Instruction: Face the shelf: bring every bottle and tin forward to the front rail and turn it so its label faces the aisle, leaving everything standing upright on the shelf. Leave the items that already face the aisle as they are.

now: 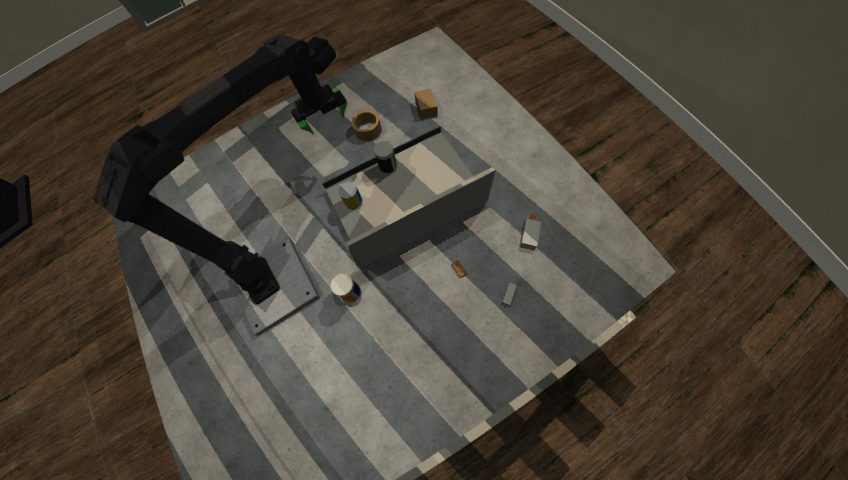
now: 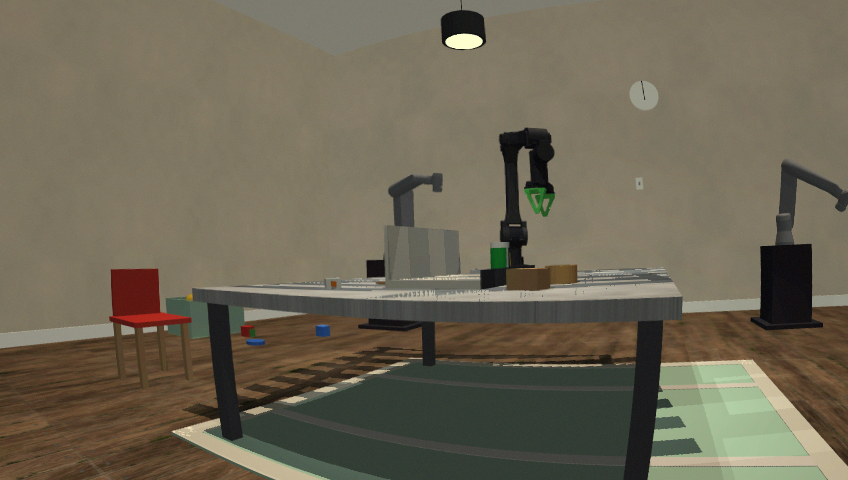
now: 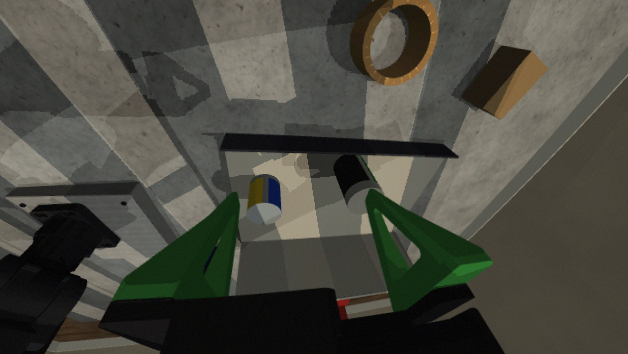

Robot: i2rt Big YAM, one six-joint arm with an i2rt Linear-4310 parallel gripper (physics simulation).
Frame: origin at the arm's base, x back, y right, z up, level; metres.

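Seen in the pictures: gripper, fingertip midpoint: [image 1: 328,124] [image 2: 541,215] [image 3: 306,196]; arm's base at its link origin: [image 1: 260,280] [image 3: 82,224].
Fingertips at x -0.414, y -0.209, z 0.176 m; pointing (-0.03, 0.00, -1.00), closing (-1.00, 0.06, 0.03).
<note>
Pixels of each thing's top centre, then the offset from my fingertips to it.
- dark front rail at its top centre: [image 3: 358,154] [image 2: 511,267] [image 1: 382,154] dy +0.074, dx -0.109, dz -0.155 m
- white-lidded bottle at its top centre: [image 3: 366,201] [image 2: 499,242] [image 1: 383,148] dy +0.111, dx -0.103, dz -0.082 m
- smaller tin at its top centre: [image 3: 264,214] [image 1: 347,190] dy +0.150, dx +0.052, dz -0.111 m
- wooden ring at its top centre: [image 3: 400,44] [image 2: 561,265] [image 1: 365,120] dy -0.082, dx -0.134, dz -0.154 m
- wooden block at its top centre: [image 3: 515,88] [image 2: 528,268] [image 1: 425,98] dy -0.034, dx -0.353, dz -0.154 m
- blue container at its top centre: [image 1: 341,284] dy +0.388, dx +0.206, dz -0.105 m
- white box at its top centre: [image 2: 332,278] [image 1: 532,229] dy +0.546, dx -0.327, dz -0.176 m
- brown piece at its top centre: [image 1: 459,268] dy +0.511, dx -0.086, dz -0.196 m
- grey piece at its top centre: [image 1: 509,293] dy +0.653, dx -0.155, dz -0.192 m
The shelf [image 1: 421,219] has a dark front rail [image 1: 416,140] [image 3: 340,144] [image 2: 492,278]. A white-lidded bottle [image 1: 386,160] [image 3: 354,177] [image 2: 498,256] stands upright close behind the rail, black towards the rail and green on the side away from the tin. A smaller tin [image 1: 351,196] [image 3: 264,196] stands upright farther back near the shelf's end by the arm base. Yellow and blue both show on its rail side. My gripper [image 1: 326,121] [image 2: 542,212] [image 3: 306,196] is open and empty, raised in front of the rail, high above the table.
A wooden ring [image 1: 365,125] [image 3: 394,42] and a wooden block [image 1: 426,104] [image 3: 504,82] lie before the rail. A white-lidded orange and blue container [image 1: 346,288] stands beside the arm's base plate [image 1: 291,285]. Behind the shelf lie a white box [image 1: 530,233], a brown piece [image 1: 458,268] and a grey piece [image 1: 509,293].
</note>
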